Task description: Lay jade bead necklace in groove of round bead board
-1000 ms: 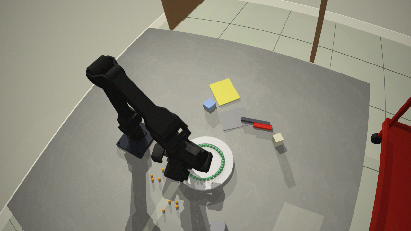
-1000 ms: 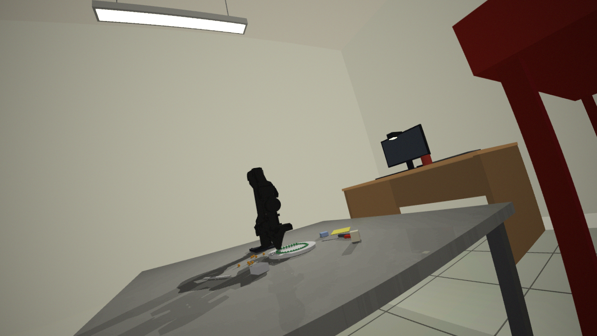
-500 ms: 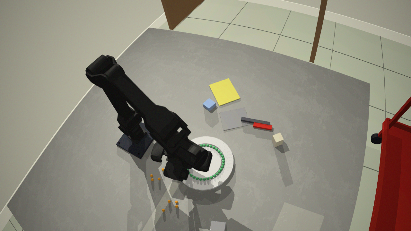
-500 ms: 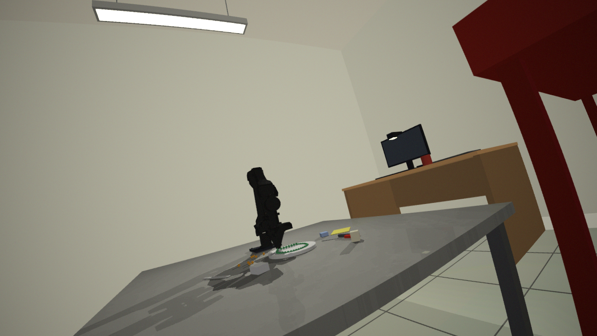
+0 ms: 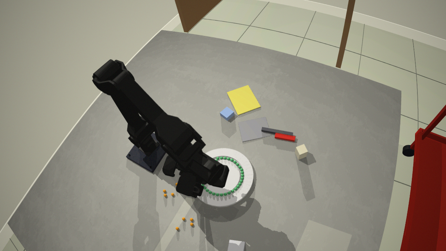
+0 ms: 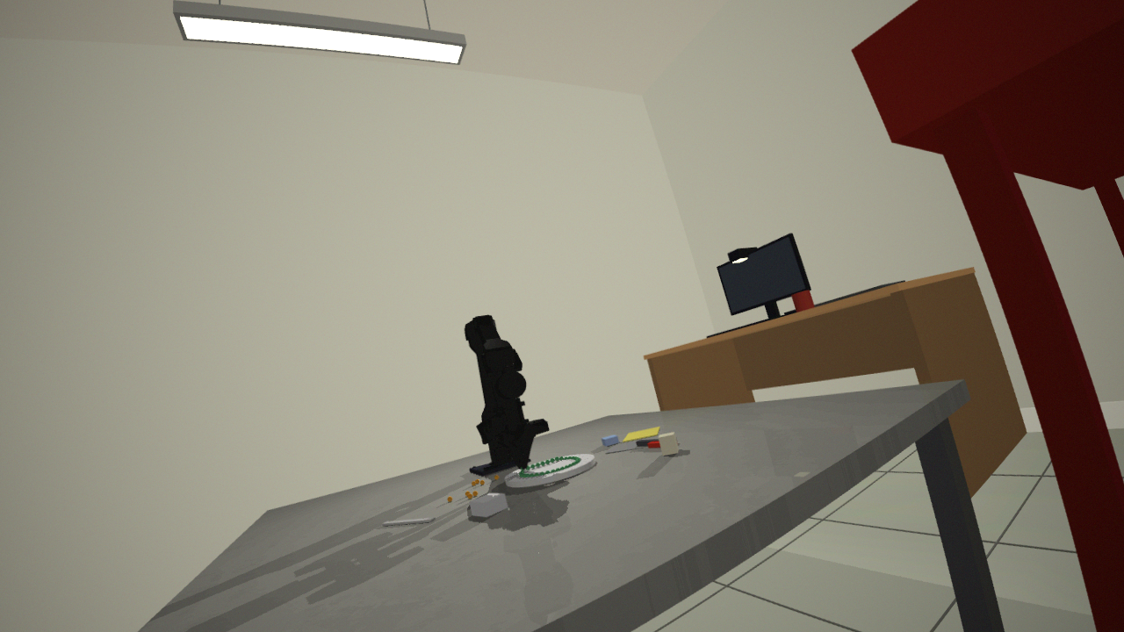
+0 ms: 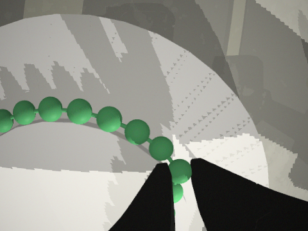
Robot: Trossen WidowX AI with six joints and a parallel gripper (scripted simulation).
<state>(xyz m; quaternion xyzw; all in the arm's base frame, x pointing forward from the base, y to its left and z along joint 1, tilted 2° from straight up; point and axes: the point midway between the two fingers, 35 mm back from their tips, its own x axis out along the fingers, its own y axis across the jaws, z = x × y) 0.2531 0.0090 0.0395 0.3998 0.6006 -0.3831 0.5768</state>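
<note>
My gripper tip is 40 mm short of the inner disc, 50 mm to the right of it and 10 mm above it. Also, from my gripper tip: blue cube 100 mm behind, 260 mm to the left, 10 mm below; then grey sheet 20 mm ahead, 260 mm to the left, 20 mm below; then bead board 40 mm ahead, 50 mm to the left, 10 mm below.
</note>
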